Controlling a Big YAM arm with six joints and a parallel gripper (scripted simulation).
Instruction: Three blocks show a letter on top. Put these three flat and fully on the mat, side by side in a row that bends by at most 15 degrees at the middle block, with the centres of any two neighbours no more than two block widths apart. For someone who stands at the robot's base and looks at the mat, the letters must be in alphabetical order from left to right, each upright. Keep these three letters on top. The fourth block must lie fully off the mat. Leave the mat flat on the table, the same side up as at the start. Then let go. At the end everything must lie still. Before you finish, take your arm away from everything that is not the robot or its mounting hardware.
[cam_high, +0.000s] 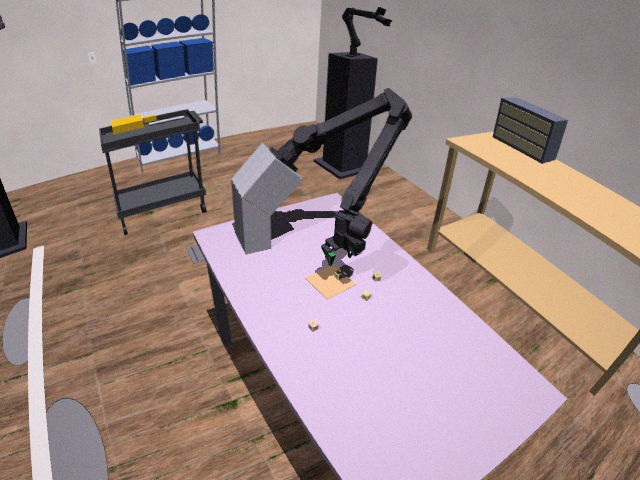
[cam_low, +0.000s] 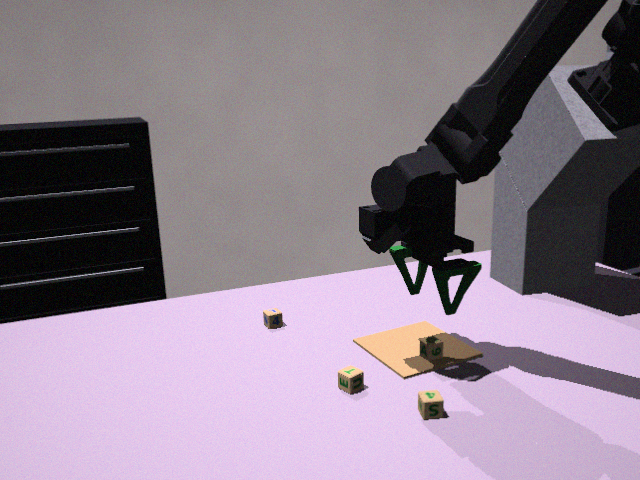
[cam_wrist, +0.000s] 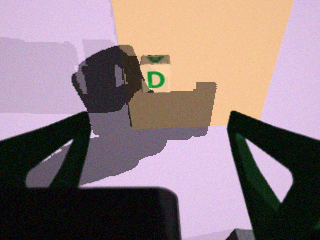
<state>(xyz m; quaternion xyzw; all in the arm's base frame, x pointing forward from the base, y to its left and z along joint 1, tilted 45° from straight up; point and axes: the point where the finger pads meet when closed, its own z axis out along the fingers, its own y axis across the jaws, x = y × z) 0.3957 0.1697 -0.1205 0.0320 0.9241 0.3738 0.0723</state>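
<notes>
My hand is 220 mm to the left of the L block, 170 mm short of it and 80 mm above it. From my hand the other things lie so: T block 140 mm ahead, 80 mm below, 20 mm to the left; D block 80 mm below; tan mat 90 mm below, 40 mm to the right.
</notes>
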